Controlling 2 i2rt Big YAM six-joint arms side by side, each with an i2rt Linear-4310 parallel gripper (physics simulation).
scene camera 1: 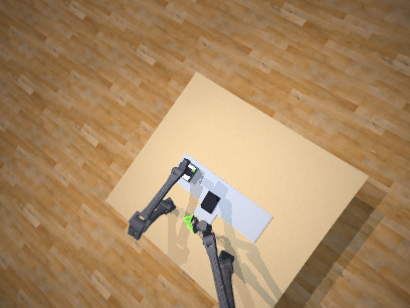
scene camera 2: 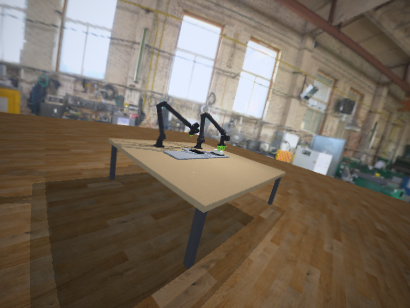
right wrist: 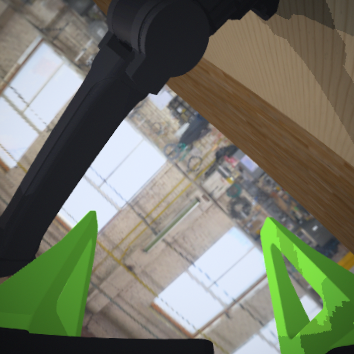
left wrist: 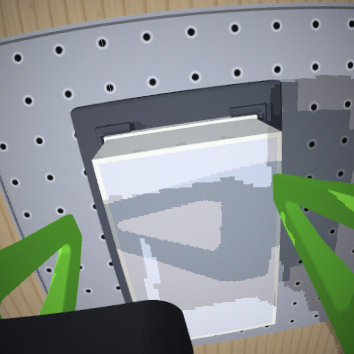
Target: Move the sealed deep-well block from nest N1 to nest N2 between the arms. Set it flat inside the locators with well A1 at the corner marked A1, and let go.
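Places are measured from the left arm's base along level axes (x back, y left, z down), in centimetres.
Pixels of known places: left gripper, fingertip midpoint: [scene camera 1: 188, 168] [scene camera 2: 220, 151] [left wrist: 173, 205]; right gripper, fingertip midpoint: [scene camera 1: 185, 222] [scene camera 2: 195, 133] [right wrist: 182, 221]; left arm's base at its link origin: [scene camera 1: 169, 204] [scene camera 2: 198, 148]; right arm's base at its link origin: [scene camera 1: 226, 257] [scene camera 2: 158, 146].
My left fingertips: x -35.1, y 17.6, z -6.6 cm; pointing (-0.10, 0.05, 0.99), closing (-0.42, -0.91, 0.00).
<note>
Ahead of a thing's pixels: the offset from my left fingertips to its top centre. Level surfaces: height alone.
The white sealed block @[dx +2.8, dy -2.2, dz -0.1 cm] [scene camera 1: 187, 177] [scene camera 2: 218, 152] [left wrist: 190, 250] sits in dark nest N1 @[dx +2.8, dy -2.2, dz +3.5 cm] [left wrist: 175, 102]. My left gripper [scene camera 1: 191, 171] [scene camera 2: 221, 148] [left wrist: 173, 205] is open over the block, its green fingers on either side of it; whether they touch it I cannot tell. Black nest N2 @[dx +1.3, dy -35.3, dz +3.1 cm] [scene camera 1: 210, 202] [scene camera 2: 196, 151] lies near the middle of the plate, with nothing seen in it. My right gripper [scene camera 1: 189, 223] [scene camera 2: 191, 134] [right wrist: 182, 221] is open and empty, raised beside N2 at its lower left in scene camera 1. The A1 marks are not readable.
Both nests are on a grey perforated plate @[dz +5.3 cm] [scene camera 1: 245, 220] [scene camera 2: 180, 155] [left wrist: 190, 55] on the wooden table @[dz +6.6 cm] [scene camera 1: 260, 140] [scene camera 2: 215, 175]. A black arm [right wrist: 75, 125] crosses the left of the right wrist view. The two arms stand near each other.
</note>
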